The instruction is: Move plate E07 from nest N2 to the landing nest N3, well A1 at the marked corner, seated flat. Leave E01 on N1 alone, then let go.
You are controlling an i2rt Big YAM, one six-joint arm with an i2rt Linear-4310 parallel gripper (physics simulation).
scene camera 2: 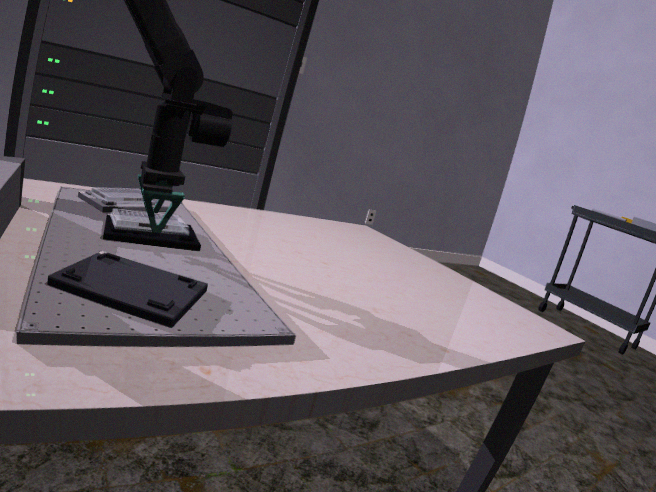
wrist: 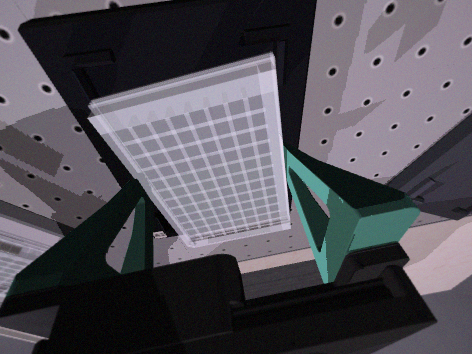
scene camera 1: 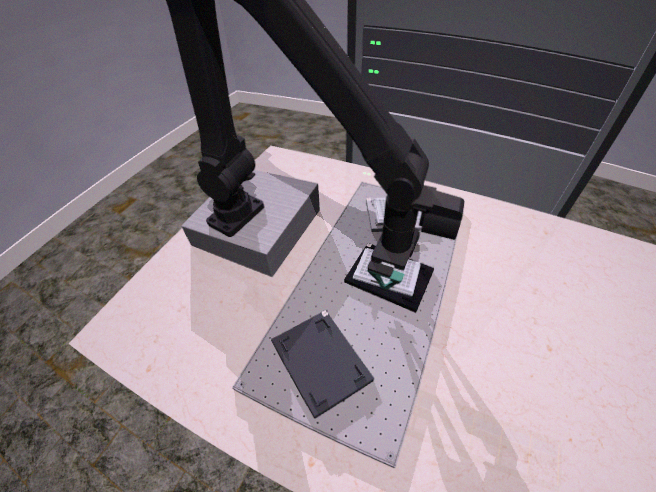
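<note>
The clear-white gridded plate E07 (scene camera 1: 362,268) (scene camera 2: 124,217) (wrist: 225,120) is between the green fingers of my gripper (scene camera 1: 385,276) (scene camera 2: 152,224) (wrist: 213,165), which is shut on its long sides. The plate is over the black middle nest (scene camera 1: 416,304) (scene camera 2: 185,242) (wrist: 175,30), seemingly a little above it; contact cannot be told. The nest's far brackets show beyond the plate in the wrist view, and its small corner label (wrist: 160,234) is unreadable. A dark grey nest (scene camera 1: 320,365) (scene camera 2: 127,288) (wrist: 450,185) at the front holds no plate. Plate E01 (scene camera 1: 376,208) (scene camera 2: 103,193) sits on the back nest (scene camera 2: 98,203).
The nests stand on a perforated metal board (scene camera 1: 312,296) (scene camera 2: 243,320) on the pale table (scene camera 1: 529,317) (scene camera 2: 296,248). The arm's base stands on a grey block (scene camera 1: 286,211) at the left. A rack cabinet (scene camera 1: 476,142) stands behind the table, and a cart (scene camera 2: 596,306) at the far right.
</note>
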